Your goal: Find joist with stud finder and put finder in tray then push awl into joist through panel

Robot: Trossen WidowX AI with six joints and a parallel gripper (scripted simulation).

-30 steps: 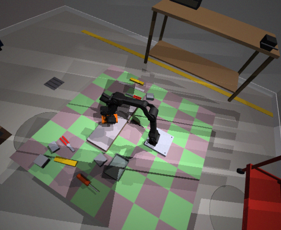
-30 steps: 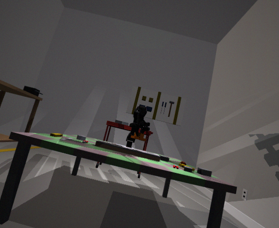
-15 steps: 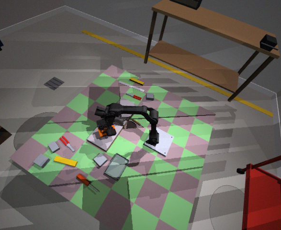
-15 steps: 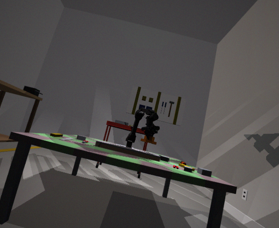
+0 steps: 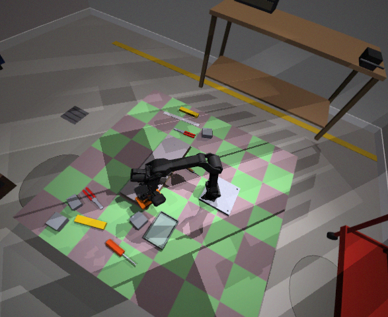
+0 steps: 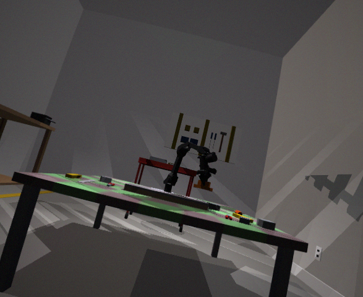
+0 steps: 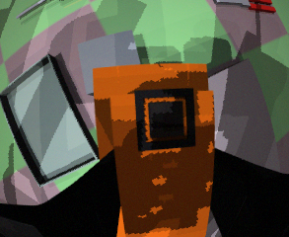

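Now: gripper tip 130 mm past the glass-like tray, 130 mm above it and 70 mm to the right of it. The rest, counted from my gripper tip: awl: 340 mm to the right, 130 mm below, 110 mm behind; then ruler: 720 mm to the right, 180 mm ahead, 140 mm below; then orange stud finder: 20 mm above, 10 mm to the left.
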